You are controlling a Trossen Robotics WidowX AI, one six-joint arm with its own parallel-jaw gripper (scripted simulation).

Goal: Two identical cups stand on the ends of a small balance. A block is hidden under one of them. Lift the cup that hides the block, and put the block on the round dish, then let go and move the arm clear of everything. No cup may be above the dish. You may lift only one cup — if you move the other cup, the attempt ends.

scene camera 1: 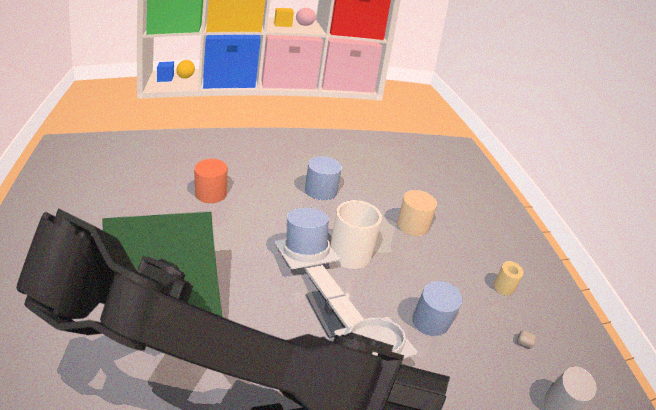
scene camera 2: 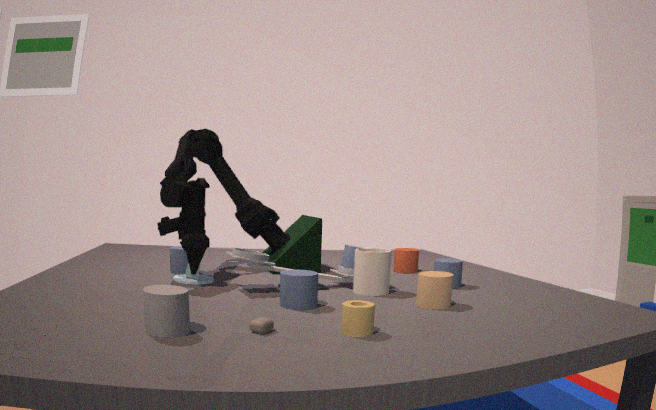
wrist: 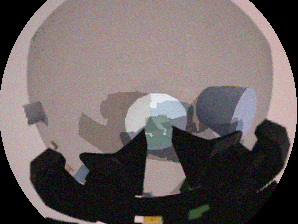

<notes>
In view: my gripper (scene camera 2: 193, 273), a pale green block (wrist: 158, 133), a cream cup (scene camera 1: 356, 225), a balance (scene camera 1: 381, 329) and a pale round dish (wrist: 155, 104).
The cream cup shows as well in scene camera 2 (scene camera 2: 372, 269). The balance also shows in scene camera 2 (scene camera 2: 252, 258). My gripper is seen too in the wrist view (wrist: 157, 129). Scene camera 1 misses the pale green block: it is out of frame. The wrist view misses the cream cup, which is hidden by my gripper.
</notes>
